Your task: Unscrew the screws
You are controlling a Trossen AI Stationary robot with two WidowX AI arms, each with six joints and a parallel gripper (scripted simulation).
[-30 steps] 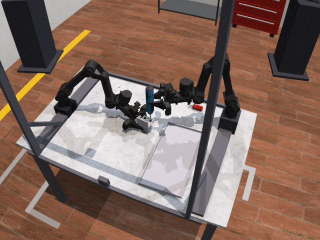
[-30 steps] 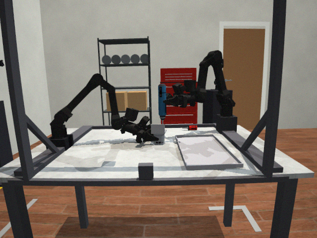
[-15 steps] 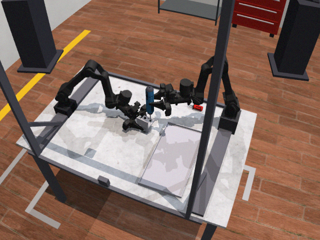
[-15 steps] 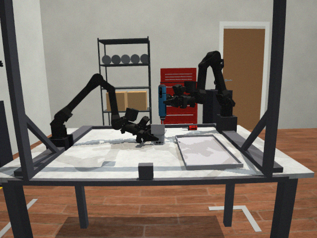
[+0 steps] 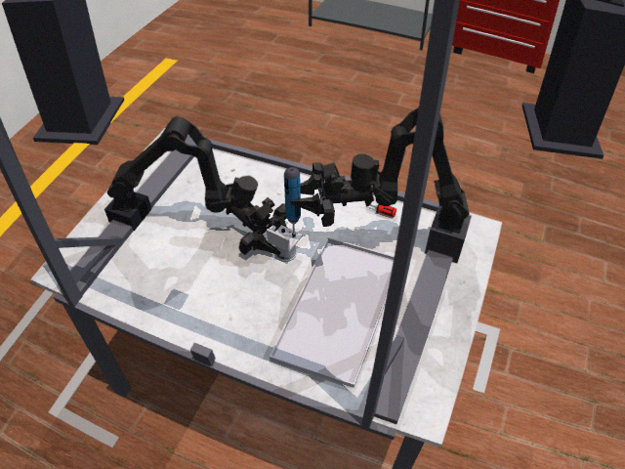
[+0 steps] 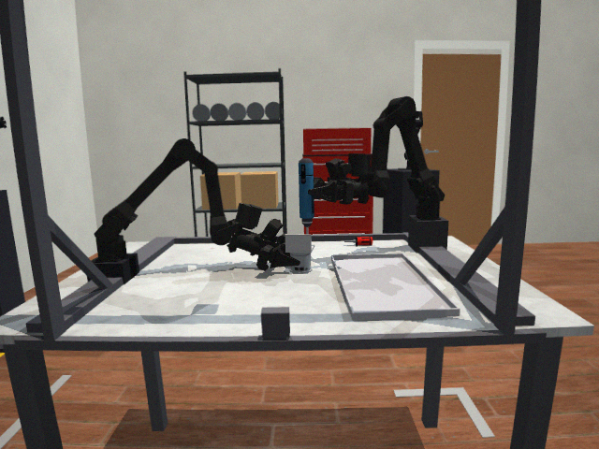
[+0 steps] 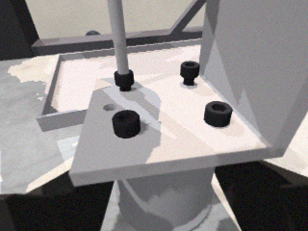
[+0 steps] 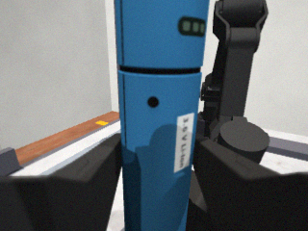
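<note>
Right now the grey bracket is 10 mm behind my left hand, 20 mm to the right of it and 40 mm above it. Round my left hand: joint module 10 mm behind, 20 mm to the right, 10 mm below; screwdriver bit 10 mm behind, 50 mm to the right, 60 mm above; shallow tray 180 mm behind, 190 mm to the right, 30 mm below.
</note>
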